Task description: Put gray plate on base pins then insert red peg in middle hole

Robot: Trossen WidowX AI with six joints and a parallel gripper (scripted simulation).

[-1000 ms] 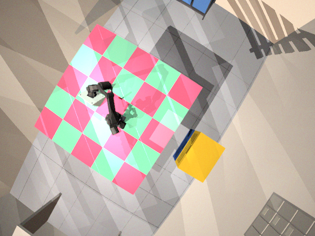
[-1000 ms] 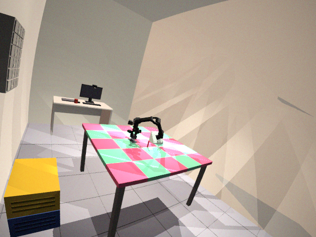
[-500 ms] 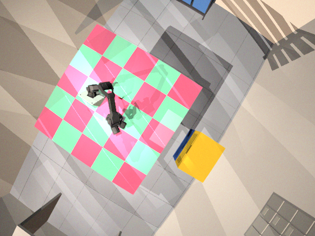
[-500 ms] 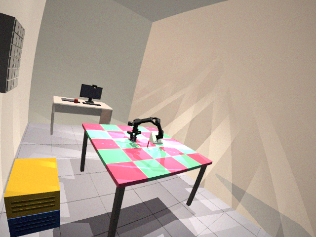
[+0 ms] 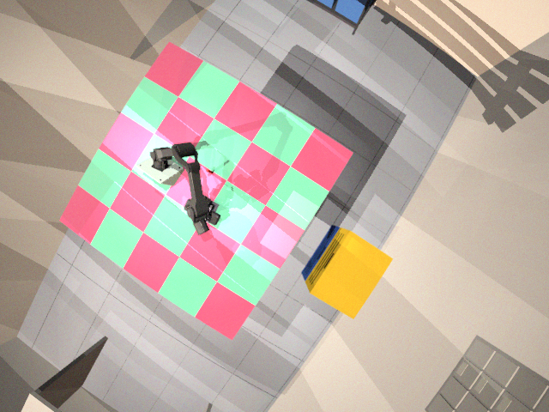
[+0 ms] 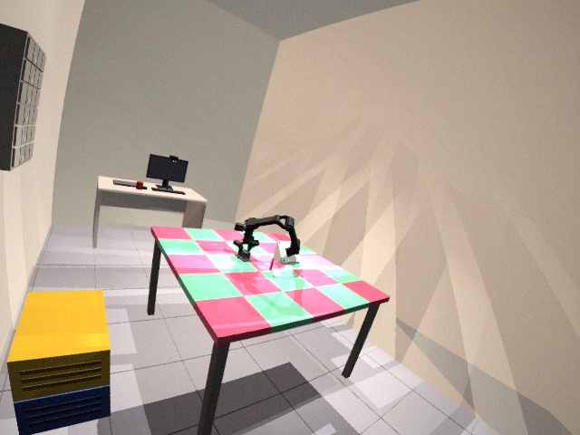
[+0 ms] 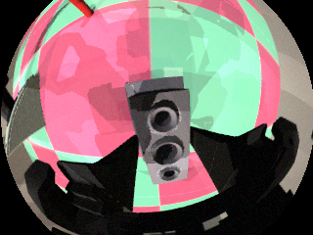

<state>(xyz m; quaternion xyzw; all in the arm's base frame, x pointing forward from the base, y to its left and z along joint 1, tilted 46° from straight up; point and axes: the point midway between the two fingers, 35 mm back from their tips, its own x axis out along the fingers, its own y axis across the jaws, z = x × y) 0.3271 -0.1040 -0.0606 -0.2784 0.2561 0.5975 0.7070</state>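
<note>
My gripper tip is 2 cm below the gray plate. The rest, counted from my gripper tip: dark base (2 cm below); then red peg (8 cm behind, 20 cm to the left, 1 cm above).
</note>
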